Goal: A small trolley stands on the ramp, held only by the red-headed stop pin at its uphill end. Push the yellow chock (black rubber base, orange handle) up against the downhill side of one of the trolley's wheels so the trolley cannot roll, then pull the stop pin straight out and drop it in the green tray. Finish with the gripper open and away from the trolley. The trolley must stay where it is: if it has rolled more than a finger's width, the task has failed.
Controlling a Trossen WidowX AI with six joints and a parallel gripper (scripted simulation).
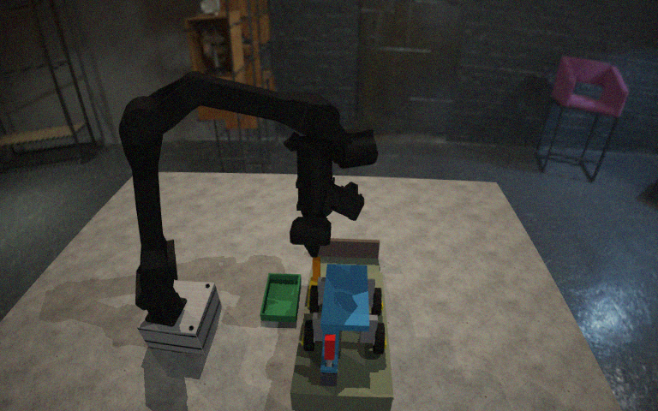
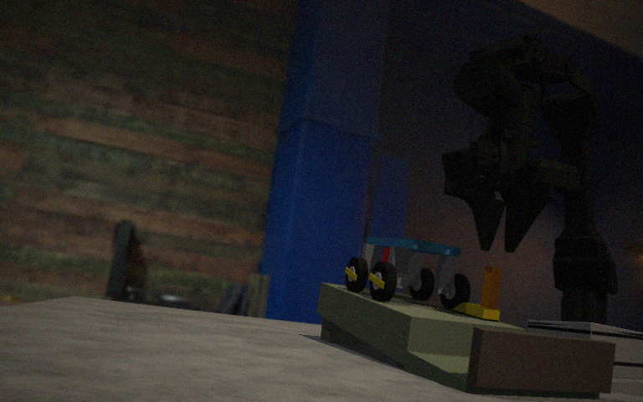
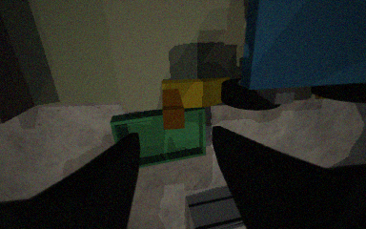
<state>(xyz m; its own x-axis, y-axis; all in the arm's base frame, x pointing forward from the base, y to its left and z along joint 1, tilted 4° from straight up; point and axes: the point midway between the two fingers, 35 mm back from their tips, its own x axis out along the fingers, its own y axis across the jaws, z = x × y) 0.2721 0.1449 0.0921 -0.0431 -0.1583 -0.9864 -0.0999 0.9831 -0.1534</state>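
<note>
My gripper tip is 60 mm short of the red-headed stop pin, 220 mm to the left of it and 10 mm above it. The rest, counted from my gripper tip: trolley: 70 mm ahead, 110 mm to the right, 30 mm below; then ramp: 70 mm ahead, 110 mm to the right, 100 mm below; then yellow chock: 30 mm to the right, 60 mm below.
</note>
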